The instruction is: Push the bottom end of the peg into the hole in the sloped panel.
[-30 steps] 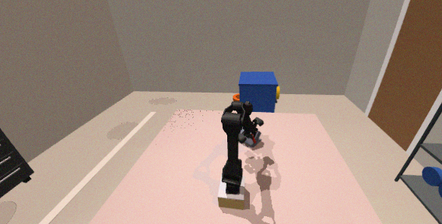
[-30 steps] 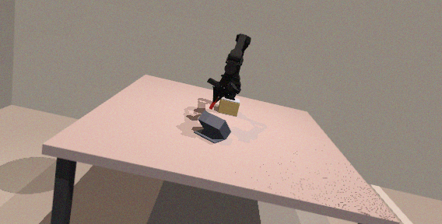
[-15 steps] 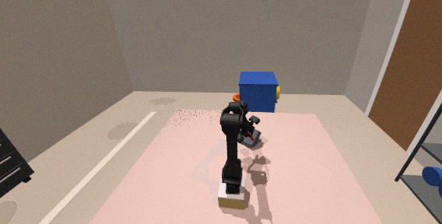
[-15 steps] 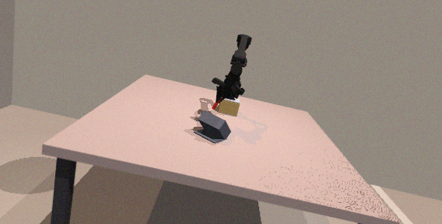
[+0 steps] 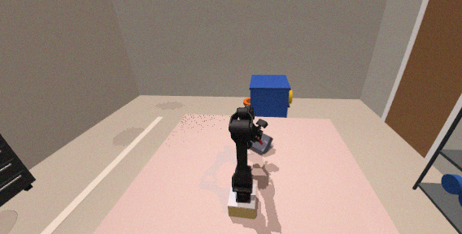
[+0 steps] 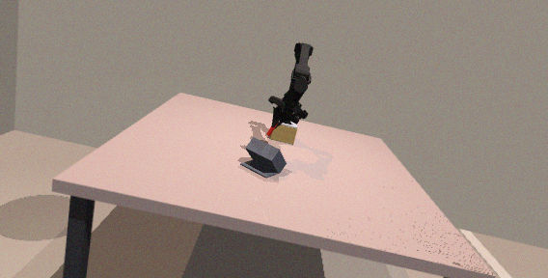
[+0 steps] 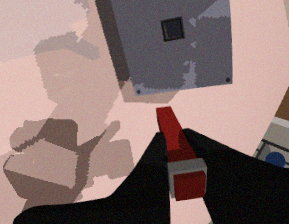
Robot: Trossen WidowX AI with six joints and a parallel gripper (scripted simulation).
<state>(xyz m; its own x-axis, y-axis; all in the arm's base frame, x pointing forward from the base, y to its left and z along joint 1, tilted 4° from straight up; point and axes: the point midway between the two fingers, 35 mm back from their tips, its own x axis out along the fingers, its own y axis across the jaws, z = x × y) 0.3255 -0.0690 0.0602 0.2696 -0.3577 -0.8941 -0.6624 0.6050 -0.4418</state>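
Now: gripper tip 100 mm short of the grey sloped panel, 10 mm to the left of it and 90 mm above it. From my gripper tip the other things lie so: red peg: 10 mm behind, 10 mm to the left, 10 mm above.
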